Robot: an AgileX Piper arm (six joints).
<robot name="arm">
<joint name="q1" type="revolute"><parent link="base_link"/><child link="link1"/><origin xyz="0 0 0.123"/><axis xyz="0 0 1"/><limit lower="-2.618" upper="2.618"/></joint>
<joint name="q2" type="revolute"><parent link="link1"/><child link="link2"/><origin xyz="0 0 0" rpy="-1.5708 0 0"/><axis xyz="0 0 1"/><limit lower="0" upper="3.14"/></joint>
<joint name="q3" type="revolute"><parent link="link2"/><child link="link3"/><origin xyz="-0.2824 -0.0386 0"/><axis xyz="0 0 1"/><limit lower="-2.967" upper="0"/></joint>
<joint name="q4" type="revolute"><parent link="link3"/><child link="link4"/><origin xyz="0.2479 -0.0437 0" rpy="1.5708 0 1.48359"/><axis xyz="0 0 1"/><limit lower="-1.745" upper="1.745"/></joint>
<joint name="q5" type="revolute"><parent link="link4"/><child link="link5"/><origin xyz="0 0 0" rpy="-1.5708 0 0"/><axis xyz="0 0 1"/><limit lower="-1.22" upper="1.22"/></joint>
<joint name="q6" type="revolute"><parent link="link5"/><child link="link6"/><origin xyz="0 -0.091 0" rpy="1.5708 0 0"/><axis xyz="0 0 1"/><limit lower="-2.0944" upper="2.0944"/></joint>
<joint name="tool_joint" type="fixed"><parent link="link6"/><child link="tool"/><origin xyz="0 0 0"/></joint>
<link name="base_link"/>
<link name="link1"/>
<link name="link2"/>
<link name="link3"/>
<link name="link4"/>
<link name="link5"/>
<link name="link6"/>
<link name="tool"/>
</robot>
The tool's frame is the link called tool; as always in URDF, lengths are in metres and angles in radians.
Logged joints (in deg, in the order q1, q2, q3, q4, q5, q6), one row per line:
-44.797, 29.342, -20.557, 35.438, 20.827, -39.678
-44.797, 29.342, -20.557, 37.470, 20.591, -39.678
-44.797, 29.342, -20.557, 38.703, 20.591, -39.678
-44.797, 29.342, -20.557, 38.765, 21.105, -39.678
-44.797, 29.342, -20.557, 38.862, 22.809, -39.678
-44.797, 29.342, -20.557, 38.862, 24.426, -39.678
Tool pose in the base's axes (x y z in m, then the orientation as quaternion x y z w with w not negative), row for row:
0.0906, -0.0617, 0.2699, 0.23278, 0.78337, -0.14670, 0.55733
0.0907, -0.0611, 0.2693, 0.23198, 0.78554, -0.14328, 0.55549
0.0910, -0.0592, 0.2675, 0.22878, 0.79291, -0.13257, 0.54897
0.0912, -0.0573, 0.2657, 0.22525, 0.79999, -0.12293, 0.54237
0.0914, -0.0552, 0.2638, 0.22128, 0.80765, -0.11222, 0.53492
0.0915, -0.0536, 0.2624, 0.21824, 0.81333, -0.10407, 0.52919
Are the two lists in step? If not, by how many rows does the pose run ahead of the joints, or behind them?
The pose runs 2 rows ahead of the joints: the pose in row i belongs to the joints in row i + 2.
